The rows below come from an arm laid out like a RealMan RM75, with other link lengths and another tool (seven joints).
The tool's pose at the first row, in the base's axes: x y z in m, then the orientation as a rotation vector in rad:
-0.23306 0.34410 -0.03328 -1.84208 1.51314 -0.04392
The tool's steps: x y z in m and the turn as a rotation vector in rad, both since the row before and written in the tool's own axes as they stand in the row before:
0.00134 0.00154 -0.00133 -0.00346 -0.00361 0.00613
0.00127 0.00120 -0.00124 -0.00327 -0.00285 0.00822
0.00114 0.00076 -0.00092 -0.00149 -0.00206 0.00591
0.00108 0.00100 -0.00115 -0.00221 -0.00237 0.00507
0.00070 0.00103 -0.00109 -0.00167 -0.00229 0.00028
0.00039 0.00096 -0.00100 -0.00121 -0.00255 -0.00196
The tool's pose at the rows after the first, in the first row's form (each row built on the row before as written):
-0.23455 0.34222 -0.03371 -1.83926 1.51723 -0.03507
-0.23574 0.34046 -0.03399 -1.83485 1.52368 -0.02607
-0.23646 0.33899 -0.03421 -1.83098 1.52806 -0.02024
-0.23751 0.33745 -0.03437 -1.82823 1.53164 -0.01398
-0.23867 0.33627 -0.03443 -1.82874 1.53076 -0.01047
-0.23982 0.33540 -0.03438 -1.83054 1.52753 -0.00814

